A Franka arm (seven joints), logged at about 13 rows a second.
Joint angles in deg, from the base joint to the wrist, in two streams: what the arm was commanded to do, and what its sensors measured. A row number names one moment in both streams.
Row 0, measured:
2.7 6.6 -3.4 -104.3 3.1 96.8 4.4
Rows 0 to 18, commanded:
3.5 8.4 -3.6 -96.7 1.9 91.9 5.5
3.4 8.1 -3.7 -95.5 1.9 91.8 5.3
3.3 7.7 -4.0 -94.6 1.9 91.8 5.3
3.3 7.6 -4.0 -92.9 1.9 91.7 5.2
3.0 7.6 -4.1 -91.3 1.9 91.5 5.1
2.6 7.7 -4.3 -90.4 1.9 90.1 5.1
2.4 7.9 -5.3 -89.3 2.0 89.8 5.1
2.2 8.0 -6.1 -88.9 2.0 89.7 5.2
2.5 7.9 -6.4 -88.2 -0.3 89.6 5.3
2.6 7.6 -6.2 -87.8 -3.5 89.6 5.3
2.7 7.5 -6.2 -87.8 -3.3 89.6 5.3
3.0 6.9 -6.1 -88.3 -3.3 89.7 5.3
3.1 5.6 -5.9 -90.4 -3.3 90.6 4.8
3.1 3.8 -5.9 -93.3 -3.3 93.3 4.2
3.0 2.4 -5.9 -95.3 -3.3 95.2 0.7
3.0 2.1 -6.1 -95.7 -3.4 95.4 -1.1
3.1 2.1 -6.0 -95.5 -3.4 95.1 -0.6
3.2 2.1 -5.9 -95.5 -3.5 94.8 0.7
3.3 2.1 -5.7 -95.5 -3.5 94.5 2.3
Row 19, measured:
3.0 3.8 -6.1 -93.7 -2.5 94.0 0.8
